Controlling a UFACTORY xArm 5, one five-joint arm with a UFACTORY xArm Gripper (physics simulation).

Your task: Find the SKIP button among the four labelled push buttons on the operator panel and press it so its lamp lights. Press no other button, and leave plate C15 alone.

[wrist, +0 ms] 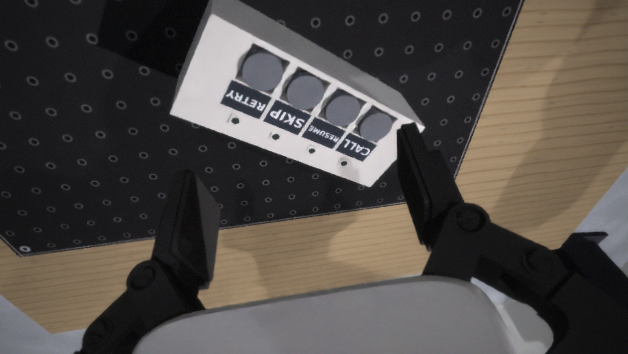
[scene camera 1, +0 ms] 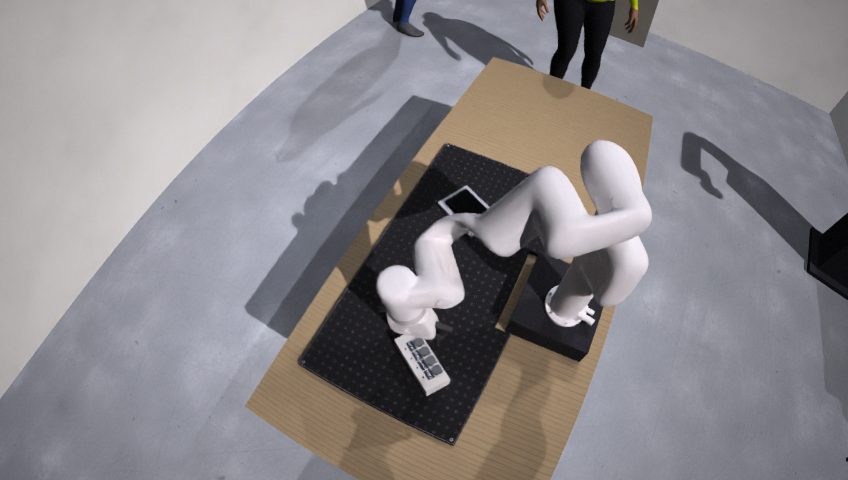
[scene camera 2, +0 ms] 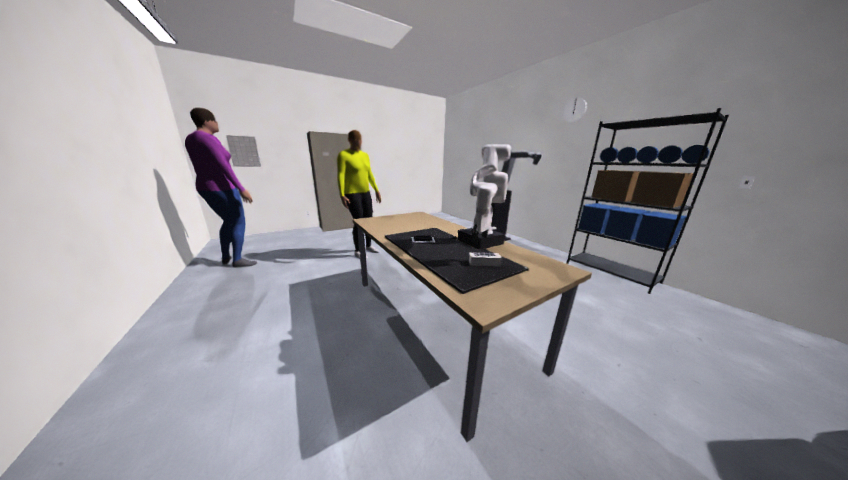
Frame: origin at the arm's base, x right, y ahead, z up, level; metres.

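Seen in the pictures: gripper, fingertip midpoint: (wrist: 299, 169) (scene camera 1: 420, 334) (scene camera 2: 479, 239); arm's base, origin of the base link: (scene camera 1: 565, 306).
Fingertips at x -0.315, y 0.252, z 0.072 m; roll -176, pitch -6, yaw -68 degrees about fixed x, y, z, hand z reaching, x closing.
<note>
Pixels of each thing's top centre, then the offset from my fingertips to it. Level surfaces: height alone.
- white operator panel, middle of its top: (wrist: 310, 123) (scene camera 1: 421, 359) (scene camera 2: 485, 254) dx -0.029, dy -0.024, dz -0.081 m
- RETRY, middle of its top: (wrist: 262, 72) dx +0.005, dy +0.011, dz -0.081 m
- RESUME, middle of its top: (wrist: 343, 111) (scene camera 1: 430, 360) dx -0.018, dy -0.045, dz -0.081 m
- CALL, middle of its top: (wrist: 376, 127) (scene camera 1: 436, 369) dx -0.029, dy -0.073, dz -0.081 m
- white-framed dark plate, middle of its top: (scene camera 1: 468, 206) (scene camera 2: 423, 237) dx +0.451, dy +0.167, dz -0.111 m
- perforated black mat, its level: dz -0.137 m
- wooden table, its level: dz -0.150 m
The white operator panel (scene camera 1: 412, 364) (scene camera 2: 484, 261) (wrist: 200, 95) sits on the black mat. In the wrist view its round grey buttons run left to right: RETRY (wrist: 262, 71), SKIP (wrist: 305, 92), RESUME (wrist: 343, 109) and CALL (wrist: 375, 126). Their labels appear upside down. The small lamp by SKIP (wrist: 275, 136) looks dark, like the others. My gripper (wrist: 299, 169) is open and empty, above and beside the panel; its right fingertip overlaps the panel's right end in the wrist view. A white-framed dark plate (scene camera 1: 462, 202) (scene camera 2: 423, 239) lies further back; no C15 marking is readable.
The perforated black mat (scene camera 1: 351, 333) (wrist: 75, 160) lies on the wooden table (scene camera 1: 553, 107) (wrist: 545, 125). The arm stands on a black base block (scene camera 1: 547, 342) beside the mat. A person in yellow (scene camera 2: 355, 172) stands beyond the table's far end; a person in purple (scene camera 2: 208, 157) stands further left.
</note>
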